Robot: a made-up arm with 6 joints.
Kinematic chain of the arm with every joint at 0, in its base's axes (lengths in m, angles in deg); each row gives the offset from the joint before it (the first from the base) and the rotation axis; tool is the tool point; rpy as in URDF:
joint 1: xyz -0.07 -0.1 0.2 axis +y
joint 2: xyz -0.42 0 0.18 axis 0.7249 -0.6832 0.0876
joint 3: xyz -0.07 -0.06 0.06 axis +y
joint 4: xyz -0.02 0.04 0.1 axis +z
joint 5: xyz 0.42 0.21 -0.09 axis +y
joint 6: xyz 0 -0.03 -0.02 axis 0.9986 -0.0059 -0.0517
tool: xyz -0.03 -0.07 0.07 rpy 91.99 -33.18 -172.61
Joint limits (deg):
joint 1: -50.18..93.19
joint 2: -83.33..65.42
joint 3: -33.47..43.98
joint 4: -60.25..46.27
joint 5: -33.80..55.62
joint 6: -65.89..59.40
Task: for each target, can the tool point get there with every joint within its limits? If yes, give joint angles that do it. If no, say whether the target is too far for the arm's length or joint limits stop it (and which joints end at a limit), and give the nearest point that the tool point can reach.
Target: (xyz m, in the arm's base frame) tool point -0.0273 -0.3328 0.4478
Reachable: yes | joints 41.01 -5.25 14.23 -44.25 28.18 1.48
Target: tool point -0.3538 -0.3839 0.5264
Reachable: yes | joints -12.70 33.20 -12.90 -39.11 43.72 4.82
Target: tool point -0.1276 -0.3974 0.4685
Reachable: yes | joints 38.30 -35.52 28.07 -50.40 30.56 12.55
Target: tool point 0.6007 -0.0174 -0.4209
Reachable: no: joint limits stop it (at a limit: joint 1, joint 3, joint 5, joint 6) | nearest point 0.3320 -0.0879 0.1502 | short by 0.635 m
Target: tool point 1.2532 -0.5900 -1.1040
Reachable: no: too far | nearest point 0.4020 -0.2269 0.1889 | short by 1.590 m
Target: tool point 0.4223 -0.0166 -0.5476
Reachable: no: joint limits stop it (at a limit: joint 1, joint 2, joint 5, joint 6) | nearest point -0.0976 -0.0200 -0.2284 | short by 0.610 m
